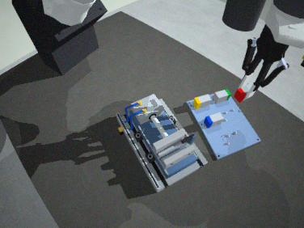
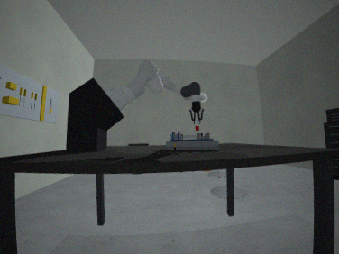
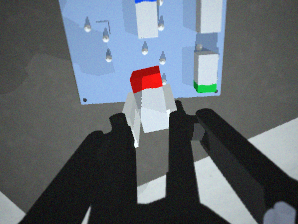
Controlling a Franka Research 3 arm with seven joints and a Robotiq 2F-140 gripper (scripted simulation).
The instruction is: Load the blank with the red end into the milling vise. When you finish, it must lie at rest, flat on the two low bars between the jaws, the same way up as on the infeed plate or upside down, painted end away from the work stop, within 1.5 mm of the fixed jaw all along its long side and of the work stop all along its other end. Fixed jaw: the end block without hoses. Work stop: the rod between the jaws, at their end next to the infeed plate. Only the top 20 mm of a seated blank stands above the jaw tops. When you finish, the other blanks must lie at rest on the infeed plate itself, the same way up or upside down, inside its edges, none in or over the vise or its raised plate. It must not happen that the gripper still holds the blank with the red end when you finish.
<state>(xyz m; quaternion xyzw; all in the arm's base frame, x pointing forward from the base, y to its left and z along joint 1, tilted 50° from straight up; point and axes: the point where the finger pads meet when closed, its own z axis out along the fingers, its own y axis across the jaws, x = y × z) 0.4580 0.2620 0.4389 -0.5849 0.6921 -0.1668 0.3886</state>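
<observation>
My gripper is now 20 mm short of the work stop rod, 240 mm to the left of it and 100 mm above it. From my hand the other things lie so: red-ended blank 40 mm below; blue-ended blank 10 mm behind, 80 mm to the right, 160 mm below; green-ended blank 90 mm behind, 20 mm to the left, 160 mm below.
</observation>
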